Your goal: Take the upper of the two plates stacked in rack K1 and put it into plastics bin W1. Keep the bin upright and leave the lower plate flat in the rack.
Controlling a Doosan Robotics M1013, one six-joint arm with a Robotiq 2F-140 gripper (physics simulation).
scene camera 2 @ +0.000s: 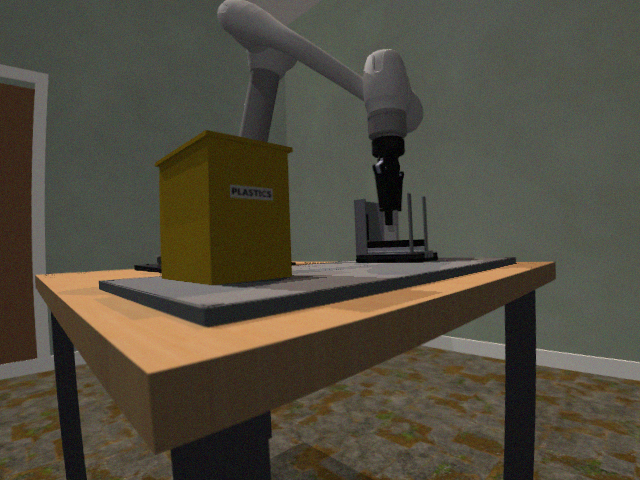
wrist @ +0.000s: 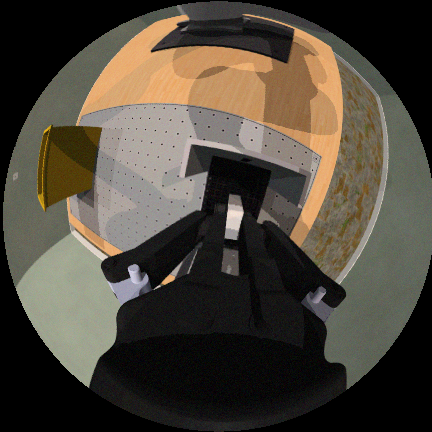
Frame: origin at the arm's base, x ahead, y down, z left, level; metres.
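Where they show: gripper, fingertip midpoint: (scene camera 2: pixel 391 241) (wrist: pixel 232 204).
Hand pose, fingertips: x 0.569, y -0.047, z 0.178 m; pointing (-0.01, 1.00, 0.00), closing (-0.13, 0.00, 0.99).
Observation:
After its pixels a point has its place.
Rack K1 (scene camera 2: pixel 359 227) {x 0.516, y -0.081, z 0.127 m} (wrist: pixel 225 149) {x 0.507, y -0.145, z 0.155 m} has grey walls and thin posts. A black plate (scene camera 2: pixel 379 243) {x 0.563, y -0.042, z 0.136 m} (wrist: pixel 240 175) {x 0.527, y -0.047, z 0.177 m} lies flat inside it; its gridded top is partly hidden by the fingers in the wrist view. Below it a dark layer shows near the rack's foot; I cannot tell whether that is the lower plate or the rack's base. Yellow bin W1 (scene camera 2: pixel 248 232) {x 0.625, y -0.061, z -0.261 m} (wrist: pixel 75 160) {x 0.544, y -0.070, z -0.188 m} stands upright, left of the rack. My gripper (scene camera 2: pixel 388 219) (wrist: pixel 232 204) {x 0.569, y -0.047, z 0.178 m} points down over the rack, shut on a pale narrow block (scene camera 2: pixel 391 232) {x 0.574, y -0.066, z 0.171 m} (wrist: pixel 234 227) {x 0.572, y -0.117, z 0.181 m} that reaches below the fingertips. Its lower end is above the black plate.
Bin and rack stand on a grey perforated mat (scene camera 2: pixel 310 289) {x 0.755, y 0.000, z -0.288 m} (wrist: pixel 145 150) {x 0.519, y 0.000, z -0.004 m} on the wooden table (scene camera 2: pixel 232 346) {x 0.819, y 0.013, z -0.417 m} (wrist: pixel 140 80) {x 0.326, y 0.013, z -0.109 m}. The rack's posts (scene camera 2: pixel 409 222) {x 0.639, y -0.083, z 0.136 m} rise close to the right of the fingers. A dark base plate (wrist: pixel 220 42) {x 0.184, y 0.003, z 0.057 m} lies at the robot's foot.

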